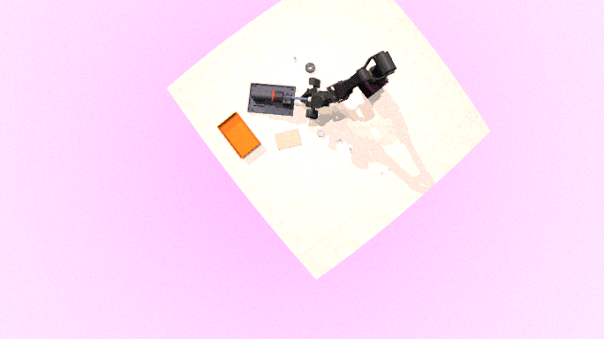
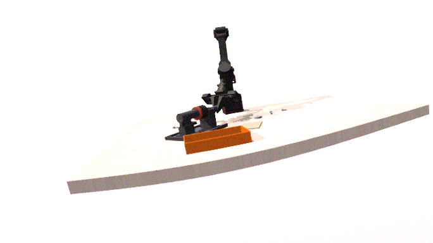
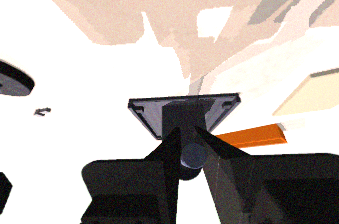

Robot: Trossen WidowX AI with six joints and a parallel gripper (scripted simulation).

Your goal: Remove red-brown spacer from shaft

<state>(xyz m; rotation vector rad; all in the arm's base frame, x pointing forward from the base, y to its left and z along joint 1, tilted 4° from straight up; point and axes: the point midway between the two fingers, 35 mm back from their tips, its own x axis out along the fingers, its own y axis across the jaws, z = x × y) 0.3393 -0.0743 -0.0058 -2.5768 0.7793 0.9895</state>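
The support block is 120 mm ahead of my gripper tip, 90 mm to the right of it and 10 mm below it. The rest, counted from my gripper tip: red-brown spacer 100 mm ahead, 70 mm to the right, 20 mm above; then tan pad 150 mm ahead, 130 mm to the left, 50 mm below; then orange tray 350 mm ahead, 50 mm below, 10 mm to the right.
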